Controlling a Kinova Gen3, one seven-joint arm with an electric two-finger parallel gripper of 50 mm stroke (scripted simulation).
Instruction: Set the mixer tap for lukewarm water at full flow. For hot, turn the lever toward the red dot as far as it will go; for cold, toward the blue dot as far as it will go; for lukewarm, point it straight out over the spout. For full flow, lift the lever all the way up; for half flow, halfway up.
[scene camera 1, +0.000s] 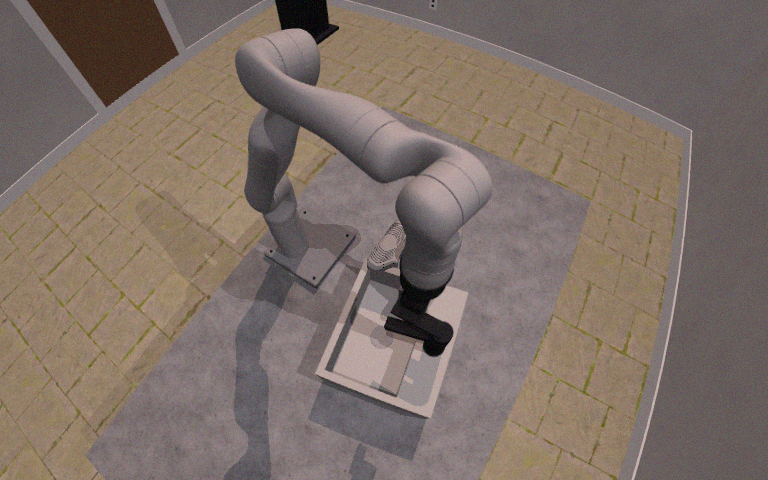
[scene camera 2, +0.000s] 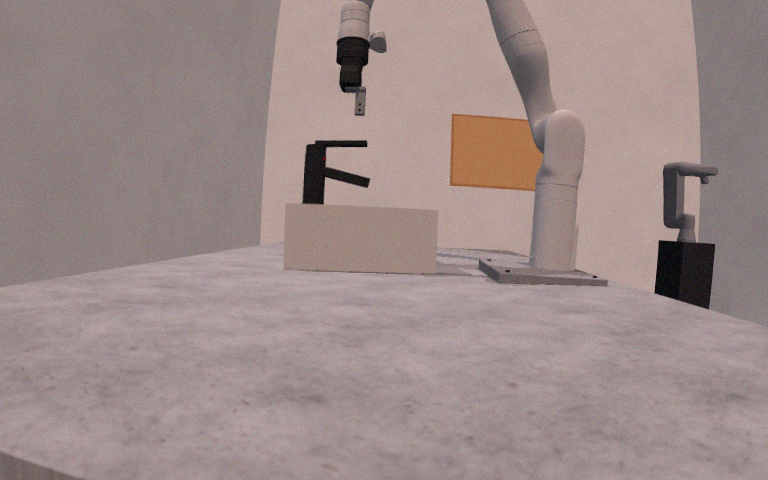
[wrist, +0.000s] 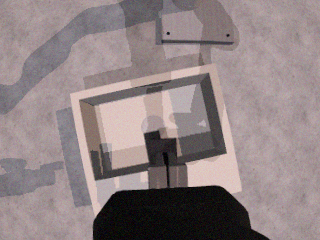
I see my gripper (scene camera 2: 359, 114), a sink basin (scene camera 1: 360, 349) and a lever (scene camera 1: 435, 327).
My gripper is seen too in scene camera 1 (scene camera 1: 404, 299) and in the wrist view (wrist: 165, 163). The sink basin also shows in scene camera 2 (scene camera 2: 317, 237) and in the wrist view (wrist: 187, 104).
